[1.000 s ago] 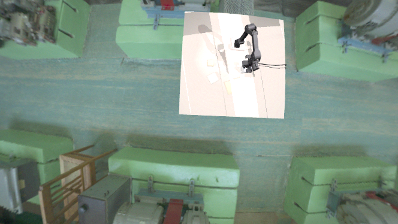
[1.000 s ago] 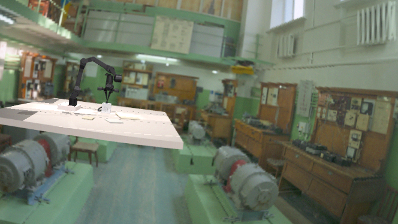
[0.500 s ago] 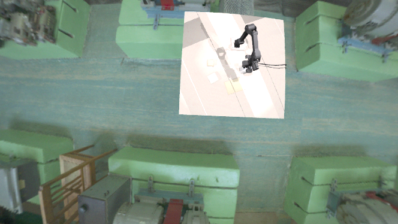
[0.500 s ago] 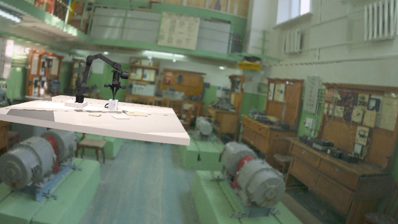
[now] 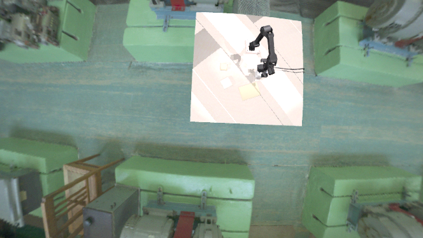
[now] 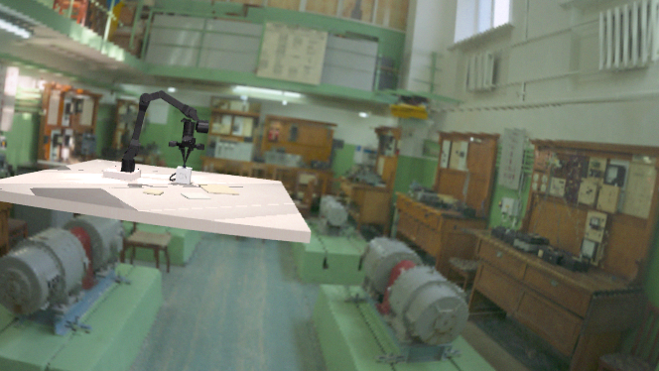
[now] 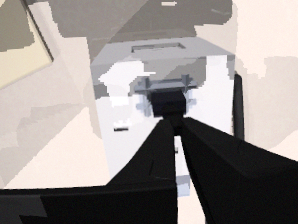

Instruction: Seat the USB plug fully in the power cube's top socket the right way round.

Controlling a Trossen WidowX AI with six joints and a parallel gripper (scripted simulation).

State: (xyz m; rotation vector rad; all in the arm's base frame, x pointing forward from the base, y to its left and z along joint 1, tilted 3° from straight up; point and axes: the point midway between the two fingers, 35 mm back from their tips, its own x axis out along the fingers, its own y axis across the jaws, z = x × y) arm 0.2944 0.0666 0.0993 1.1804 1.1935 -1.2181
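Right now my gripper tip is 20 mm above the black USB plug. Round my gripper tip: tile (380 mm to the right, 100 mm below, 90 mm behind).
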